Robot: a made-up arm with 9 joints. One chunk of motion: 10 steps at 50 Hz.
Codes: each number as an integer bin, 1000 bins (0 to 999) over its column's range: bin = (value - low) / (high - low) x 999, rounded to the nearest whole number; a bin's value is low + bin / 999 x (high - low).
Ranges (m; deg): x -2.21..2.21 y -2.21..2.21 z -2.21..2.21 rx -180..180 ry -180..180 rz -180..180
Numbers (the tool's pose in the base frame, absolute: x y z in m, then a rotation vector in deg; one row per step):
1: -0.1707 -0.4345 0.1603 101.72 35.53 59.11
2: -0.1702 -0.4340 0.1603 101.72 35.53 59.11
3: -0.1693 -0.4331 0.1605 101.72 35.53 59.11
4: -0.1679 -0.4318 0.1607 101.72 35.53 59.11
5: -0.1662 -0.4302 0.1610 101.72 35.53 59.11
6: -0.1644 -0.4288 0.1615 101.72 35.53 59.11
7: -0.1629 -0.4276 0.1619 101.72 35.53 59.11
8: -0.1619 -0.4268 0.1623 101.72 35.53 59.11
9: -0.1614 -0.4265 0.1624 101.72 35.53 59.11
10: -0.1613 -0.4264 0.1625 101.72 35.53 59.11
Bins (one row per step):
1: 461 401 536 782 598 664
2: 461 401 536 782 598 664
3: 461 402 536 782 598 664
4: 462 402 536 782 598 664
5: 462 402 536 782 598 664
6: 462 403 536 782 598 664
7: 463 403 536 782 598 664
8: 463 403 536 782 598 664
9: 463 403 536 782 598 664
10: 463 403 536 782 598 664

